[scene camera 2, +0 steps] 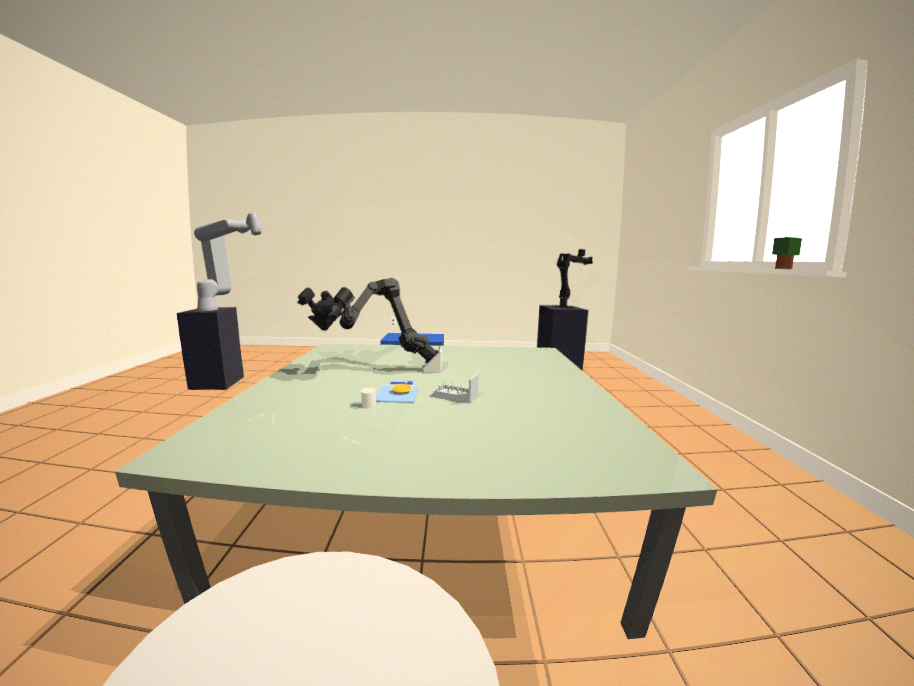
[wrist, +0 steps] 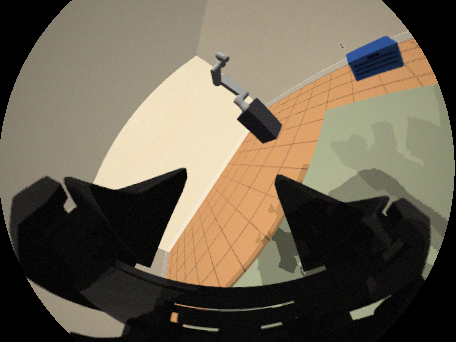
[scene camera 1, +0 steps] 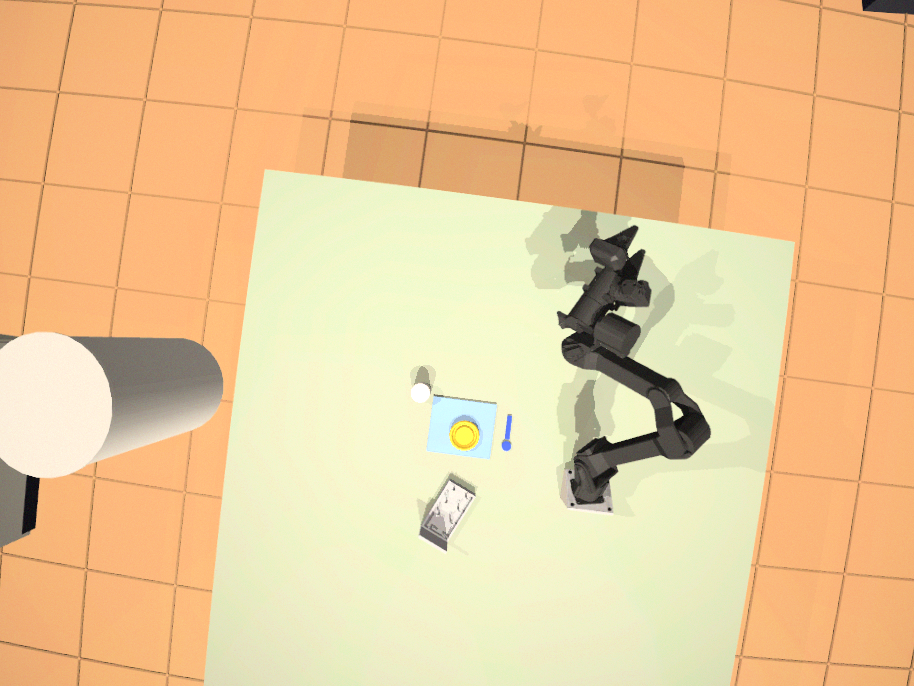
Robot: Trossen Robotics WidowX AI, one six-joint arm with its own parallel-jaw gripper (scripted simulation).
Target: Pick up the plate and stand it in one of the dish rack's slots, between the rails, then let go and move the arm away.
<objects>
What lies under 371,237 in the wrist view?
My gripper.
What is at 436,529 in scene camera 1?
A grey dish rack.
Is my gripper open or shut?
Open.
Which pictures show my gripper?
Scene camera 2, the wrist view and scene camera 1: all of them.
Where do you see a grey dish rack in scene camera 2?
467,395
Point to a light blue mat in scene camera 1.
At 446,412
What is my gripper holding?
Nothing.
</objects>
